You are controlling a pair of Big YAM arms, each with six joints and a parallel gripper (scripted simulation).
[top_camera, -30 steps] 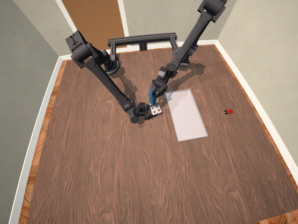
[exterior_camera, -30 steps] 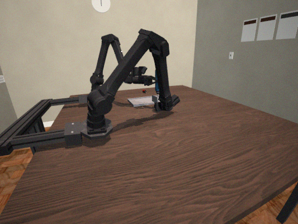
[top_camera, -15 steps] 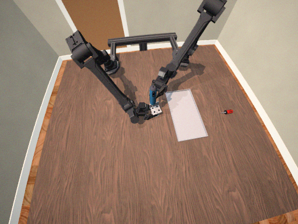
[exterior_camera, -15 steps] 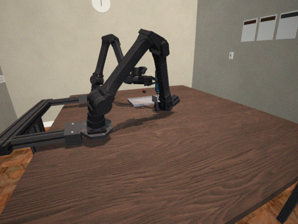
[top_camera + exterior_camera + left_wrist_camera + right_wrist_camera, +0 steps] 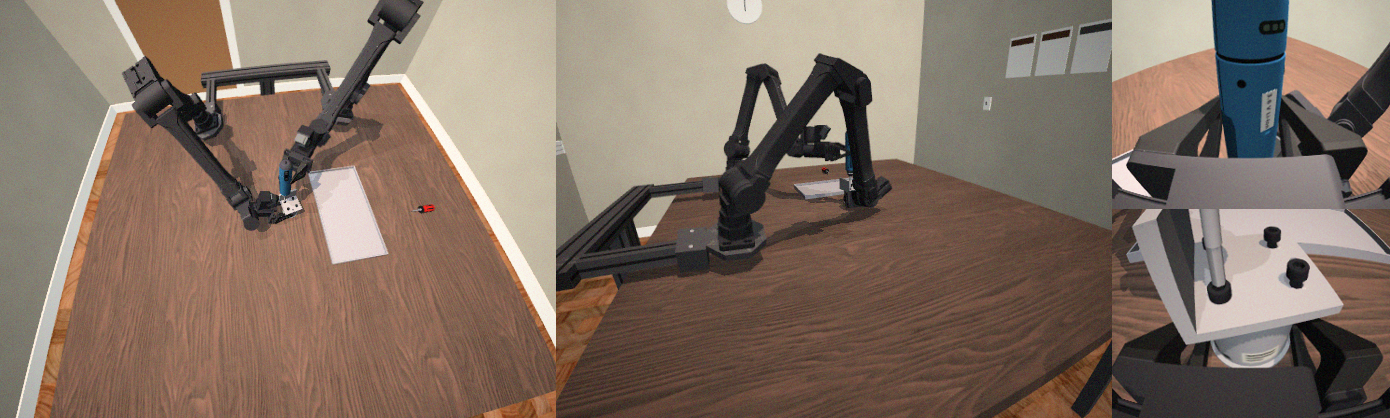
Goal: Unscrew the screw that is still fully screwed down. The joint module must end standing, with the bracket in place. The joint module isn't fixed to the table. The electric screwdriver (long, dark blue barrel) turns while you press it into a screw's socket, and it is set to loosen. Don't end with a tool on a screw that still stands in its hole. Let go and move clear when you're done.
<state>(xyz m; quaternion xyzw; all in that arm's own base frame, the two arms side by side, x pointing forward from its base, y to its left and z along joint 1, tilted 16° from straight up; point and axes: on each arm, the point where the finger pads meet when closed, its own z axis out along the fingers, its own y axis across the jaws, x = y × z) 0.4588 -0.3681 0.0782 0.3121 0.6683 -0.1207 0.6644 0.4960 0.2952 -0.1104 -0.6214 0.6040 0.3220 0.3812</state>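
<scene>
The joint module body lies 10 mm above my right hand. Round my right hand: bracket: 50 mm above; then flat tray: 30 mm ahead, 230 mm to the left, 20 mm below; then small red-handled screwdriver: 70 mm ahead, 570 mm to the left, 10 mm below.
</scene>
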